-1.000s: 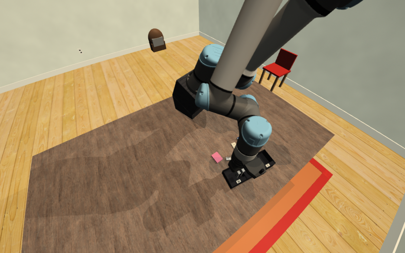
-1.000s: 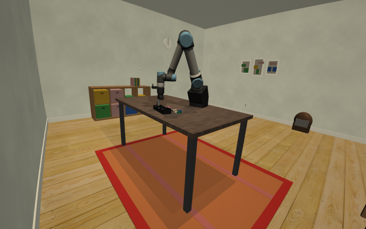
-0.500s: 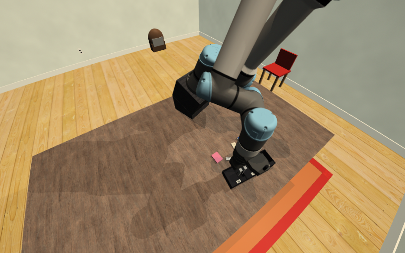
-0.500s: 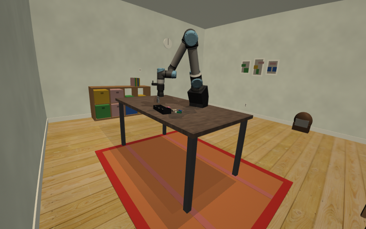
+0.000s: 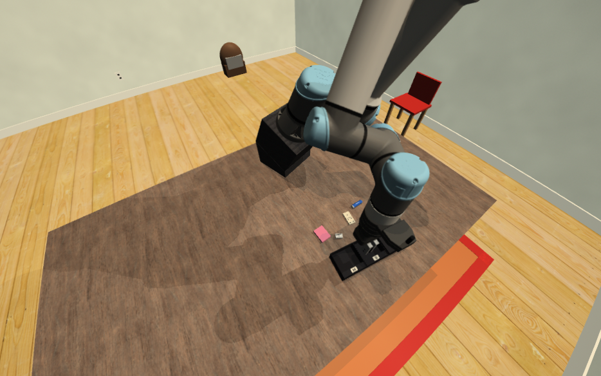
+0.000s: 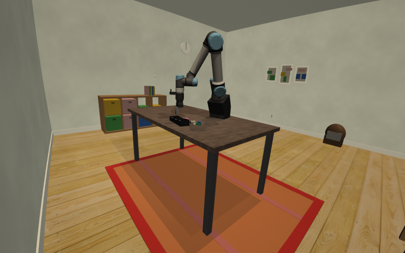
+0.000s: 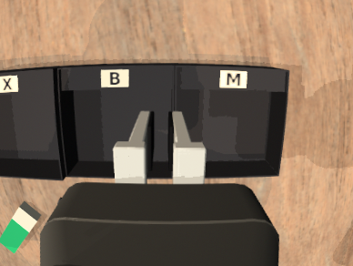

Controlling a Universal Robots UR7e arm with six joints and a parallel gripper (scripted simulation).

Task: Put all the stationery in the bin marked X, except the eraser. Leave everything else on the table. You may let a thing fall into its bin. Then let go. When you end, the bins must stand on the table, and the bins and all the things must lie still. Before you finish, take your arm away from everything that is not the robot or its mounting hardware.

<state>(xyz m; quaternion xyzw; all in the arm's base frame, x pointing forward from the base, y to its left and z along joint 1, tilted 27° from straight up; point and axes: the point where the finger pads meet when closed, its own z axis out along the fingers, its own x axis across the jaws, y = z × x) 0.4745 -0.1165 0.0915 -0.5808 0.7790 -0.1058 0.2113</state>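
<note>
Now: the black three-part bin 3 cm to the left of my hand and 7 cm below it. Round my hand: domino: 12 cm behind, 8 cm to the left, 9 cm below; then black bolt: 8 cm behind, 10 cm to the left, 9 cm below; then pencil sharpener: 10 cm behind, 9 cm below.
</note>
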